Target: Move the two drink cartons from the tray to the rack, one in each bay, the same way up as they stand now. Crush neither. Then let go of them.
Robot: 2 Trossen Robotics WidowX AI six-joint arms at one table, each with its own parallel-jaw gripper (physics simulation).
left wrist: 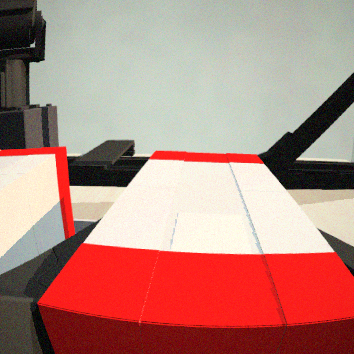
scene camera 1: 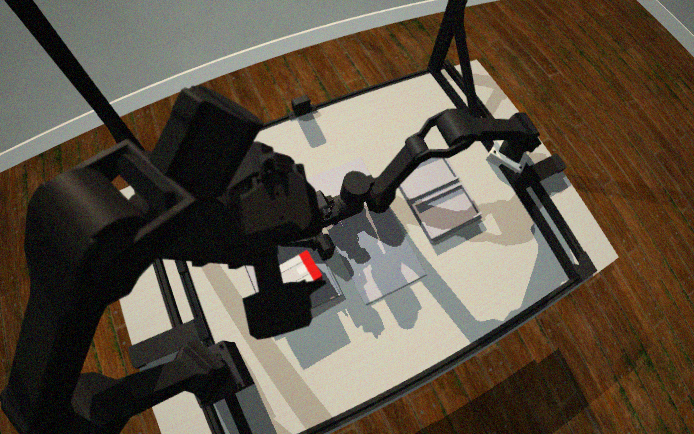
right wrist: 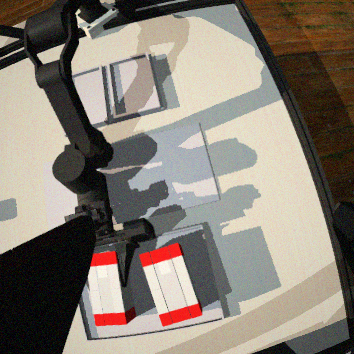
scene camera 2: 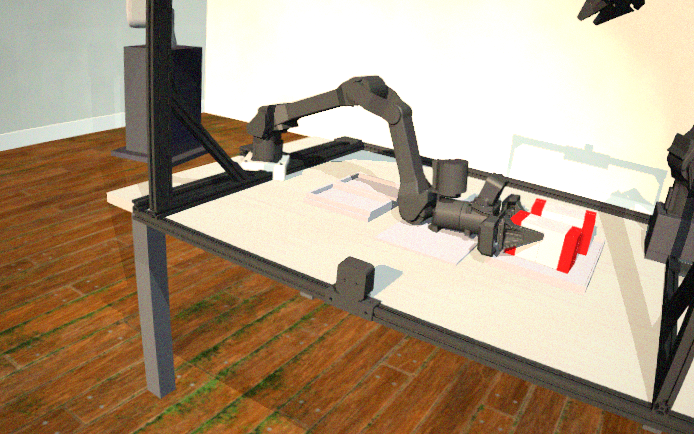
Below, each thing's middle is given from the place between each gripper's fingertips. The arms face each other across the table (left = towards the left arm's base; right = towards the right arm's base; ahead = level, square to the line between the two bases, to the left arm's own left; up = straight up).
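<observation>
Pale grey mat [scene camera 1: 379,258], from my left hand: 18 cm to the left, 9 cm ahead, 6 cm below. My left hand: 5 cm above the grey tray [scene camera 2: 577,280], 4 cm short of it, 2 cm to the left of it.
Pale grey mat, from my right hand: 19 cm to the left, 8 cm behind, 42 cm below. My right hand: 42 cm above the grey tray, 13 cm past it, 1 cm to the left of it.
</observation>
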